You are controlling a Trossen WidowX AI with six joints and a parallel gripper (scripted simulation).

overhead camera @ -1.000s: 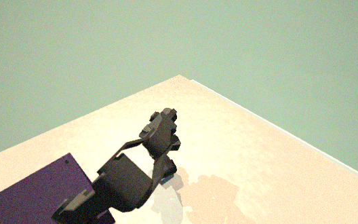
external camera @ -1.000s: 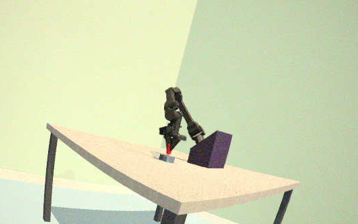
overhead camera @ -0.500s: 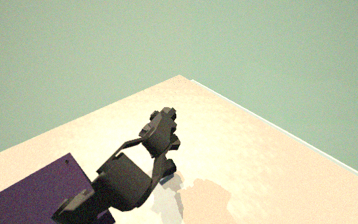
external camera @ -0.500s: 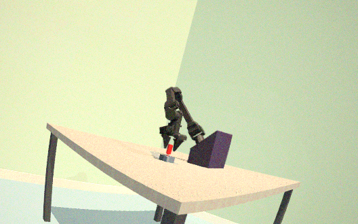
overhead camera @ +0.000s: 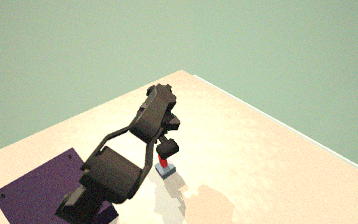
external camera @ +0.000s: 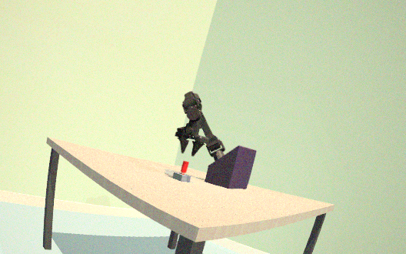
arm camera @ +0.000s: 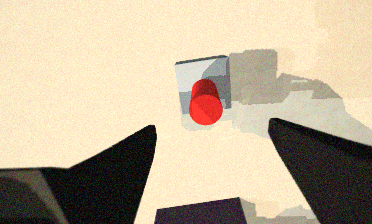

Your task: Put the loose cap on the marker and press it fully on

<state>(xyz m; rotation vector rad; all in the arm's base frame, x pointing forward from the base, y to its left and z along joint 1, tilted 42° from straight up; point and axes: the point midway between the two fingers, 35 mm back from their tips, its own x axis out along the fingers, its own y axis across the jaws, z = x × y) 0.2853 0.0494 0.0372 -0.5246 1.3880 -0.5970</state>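
The red cap is 60 mm below my gripper tip. Round my gripper tip: holder block: 120 mm below.
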